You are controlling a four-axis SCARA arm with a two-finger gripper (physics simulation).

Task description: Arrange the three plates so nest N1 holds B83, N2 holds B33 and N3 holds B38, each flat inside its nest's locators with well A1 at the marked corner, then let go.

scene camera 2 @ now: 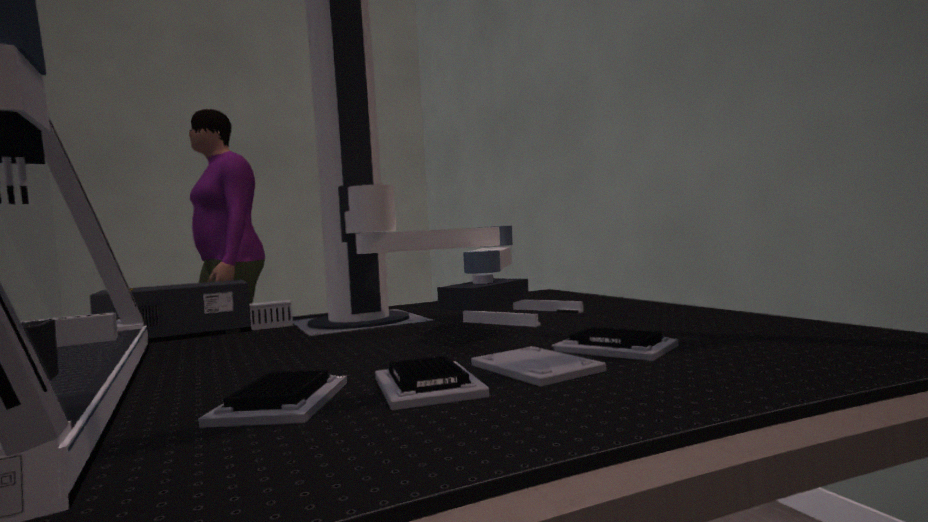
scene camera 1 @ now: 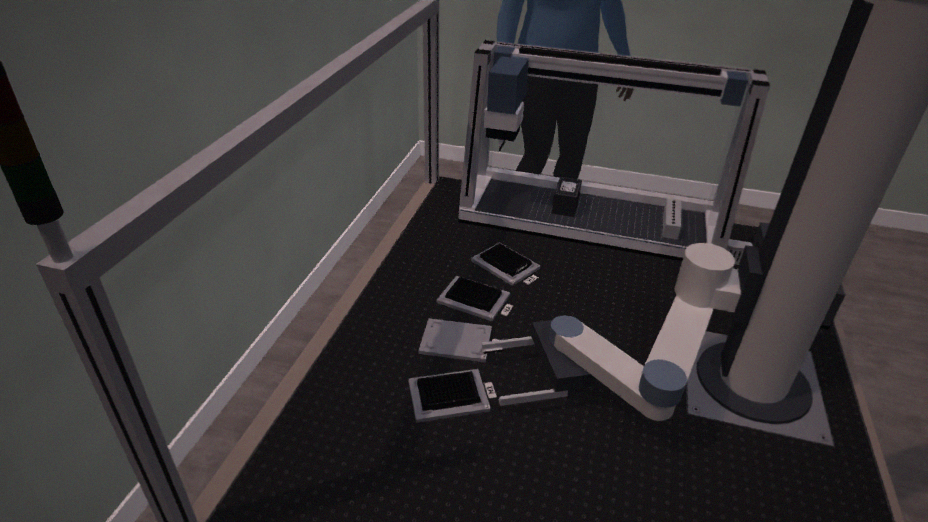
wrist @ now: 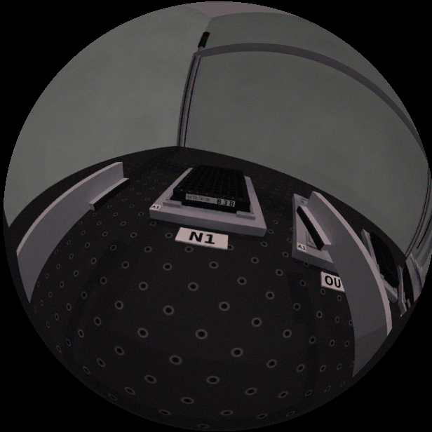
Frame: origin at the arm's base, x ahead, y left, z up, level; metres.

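Seen in the pictures: gripper, between the fingertips: (scene camera 2: 560, 313) (scene camera 1: 490, 372); arm's base, origin of its link: (scene camera 2: 359, 325) (scene camera 1: 751, 384).
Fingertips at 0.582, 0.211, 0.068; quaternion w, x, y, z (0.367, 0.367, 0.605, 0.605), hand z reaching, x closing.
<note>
Offsets run from my fingertips to a thing's middle, as dx, dy, dz. "pt": to the spot under its first point.
A black plate labelled B38 {+0.083, +0.047, -0.036} (scene camera 1: 449, 390) (scene camera 2: 613, 337) (wrist: 215, 187) lies in nest N1 {+0.083, +0.047, -0.046} (scene camera 1: 451, 414) (wrist: 200, 217); its well A1 cannot be made out. Nest OUT {+0.118, -0.130, -0.047} (scene camera 1: 454, 337) (scene camera 2: 538, 364) (wrist: 310, 255) holds no plate. A black plate {+0.120, -0.300, -0.036} (scene camera 1: 475, 294) (scene camera 2: 428, 373) (wrist: 384, 255) sits in nest N2 {+0.120, -0.300, -0.047} (scene camera 2: 441, 397), another {+0.073, -0.480, -0.036} (scene camera 1: 506, 259) (scene camera 2: 279, 389) in nest N3 {+0.073, -0.480, -0.046} (scene camera 2: 253, 418); I cannot read their codes. My gripper (scene camera 1: 493, 373) (scene camera 2: 560, 314) (wrist: 210, 180) is open and empty, low over the table on N1's label side, fingers wide apart, one partly hiding OUT in the wrist view.
A gantry machine (scene camera 1: 564, 231) stands beyond N3. The arm's column (scene camera 1: 817, 214) (scene camera 2: 356, 162) rises opposite the nests. A guard rail (scene camera 1: 259, 133) runs past their far side. A dark grey box {pt -0.617, -0.612, +0.016} (scene camera 2: 175, 308) stands behind. A person in purple (scene camera 2: 223, 194) stands beyond the table.
</note>
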